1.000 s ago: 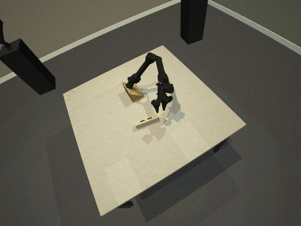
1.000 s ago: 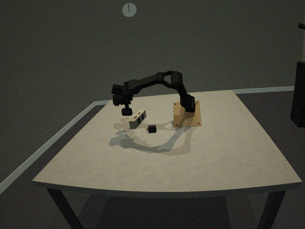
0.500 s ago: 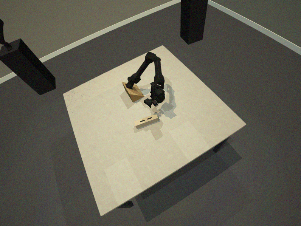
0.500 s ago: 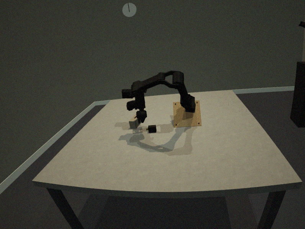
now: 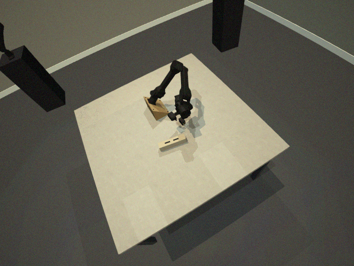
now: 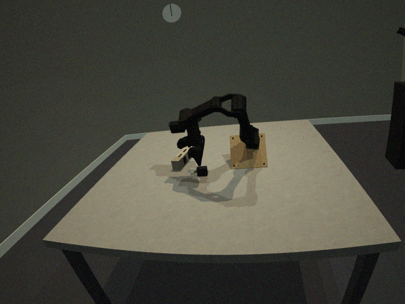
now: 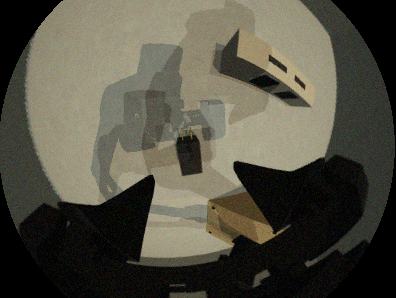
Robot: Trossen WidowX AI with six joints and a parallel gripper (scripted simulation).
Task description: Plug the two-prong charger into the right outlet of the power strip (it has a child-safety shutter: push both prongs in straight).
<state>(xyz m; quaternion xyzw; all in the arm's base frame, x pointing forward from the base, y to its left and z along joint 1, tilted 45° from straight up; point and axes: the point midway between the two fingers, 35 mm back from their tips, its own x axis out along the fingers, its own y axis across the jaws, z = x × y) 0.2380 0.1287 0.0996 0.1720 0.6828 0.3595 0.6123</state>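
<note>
Right now the black two-prong charger is 5 cm below my gripper tip and 1 cm ahead of it.
</note>
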